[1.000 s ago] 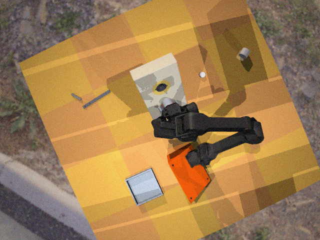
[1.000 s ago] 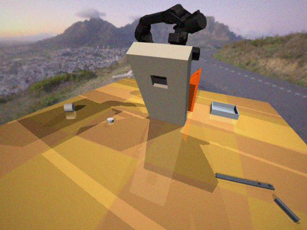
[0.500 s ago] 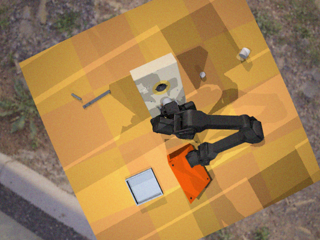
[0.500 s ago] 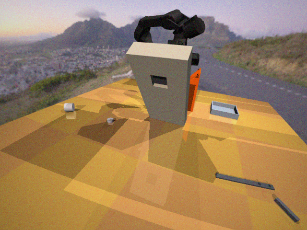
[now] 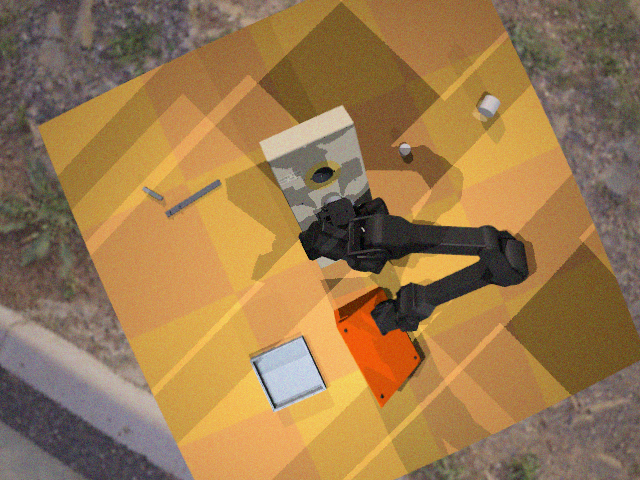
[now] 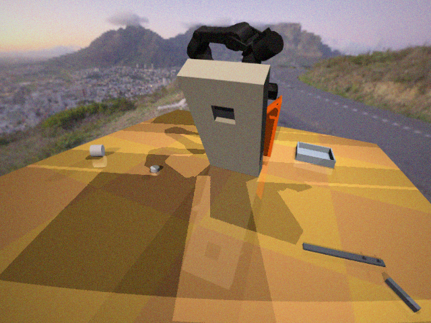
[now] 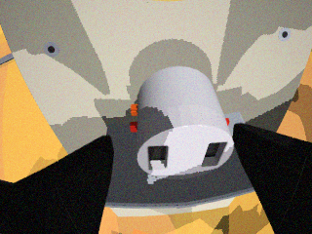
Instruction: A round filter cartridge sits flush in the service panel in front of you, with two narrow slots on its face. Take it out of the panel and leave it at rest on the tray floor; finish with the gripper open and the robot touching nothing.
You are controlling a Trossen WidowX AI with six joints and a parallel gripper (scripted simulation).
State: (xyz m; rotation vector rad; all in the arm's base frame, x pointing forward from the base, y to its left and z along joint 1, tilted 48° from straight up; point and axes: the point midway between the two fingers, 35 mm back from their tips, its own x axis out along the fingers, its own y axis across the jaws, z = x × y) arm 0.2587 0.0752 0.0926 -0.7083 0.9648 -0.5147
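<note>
My gripper tip is now 5 cm short of the beige service panel, 2 cm above it and 1 cm to the left of it. The rest, counted from my gripper tip: round filter cartridge (right at my gripper tip); small grey stub (26 cm to the right, 20 cm below, 6 cm ahead); light grey tray (31 cm to the left, 30 cm behind, 20 cm below).
</note>
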